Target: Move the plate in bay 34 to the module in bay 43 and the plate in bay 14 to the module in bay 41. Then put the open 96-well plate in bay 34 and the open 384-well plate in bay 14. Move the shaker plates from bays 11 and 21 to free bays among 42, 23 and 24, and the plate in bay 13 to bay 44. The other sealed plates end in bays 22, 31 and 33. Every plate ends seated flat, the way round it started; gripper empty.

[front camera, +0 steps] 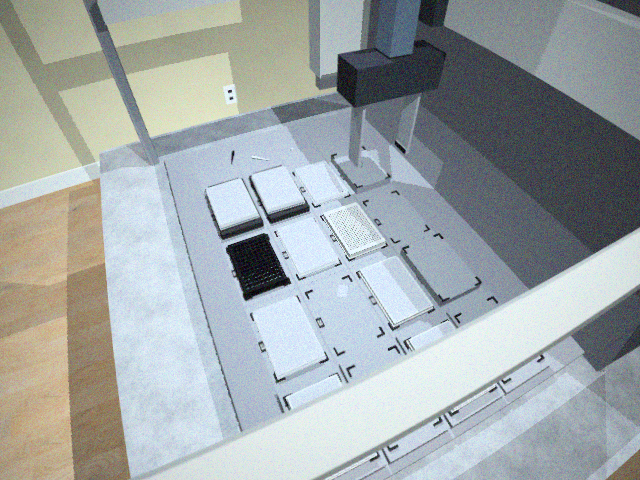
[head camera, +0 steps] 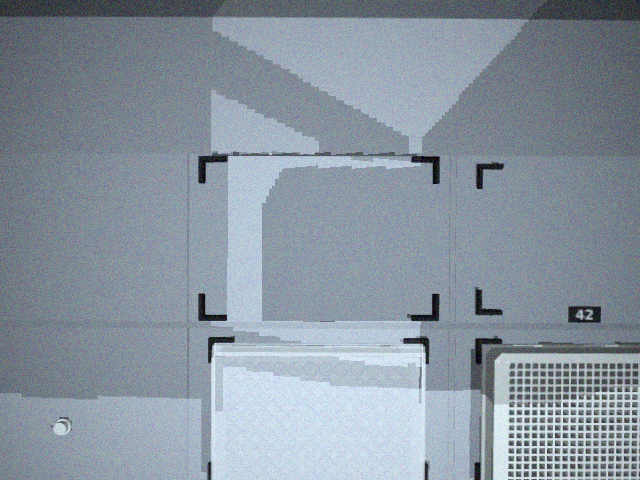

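Note:
My gripper is open and empty above module bay 41, whose grey top shows no plate. Module 43 also shows a bare grey top. The open white 384-well plate sits in bay 32, the open black 96-well plate in bay 12. Sealed plates sit on the bay 11 shaker, the bay 21 shaker, and in bays 31, 22, 13 and 33. Plates in bays 14 and 34 are partly hidden.
A pale front beam crosses the front view and hides the near bays, bay 24 among them. A grey post stands at the back left. Small loose items, one dark and one white, lie beyond the shakers.

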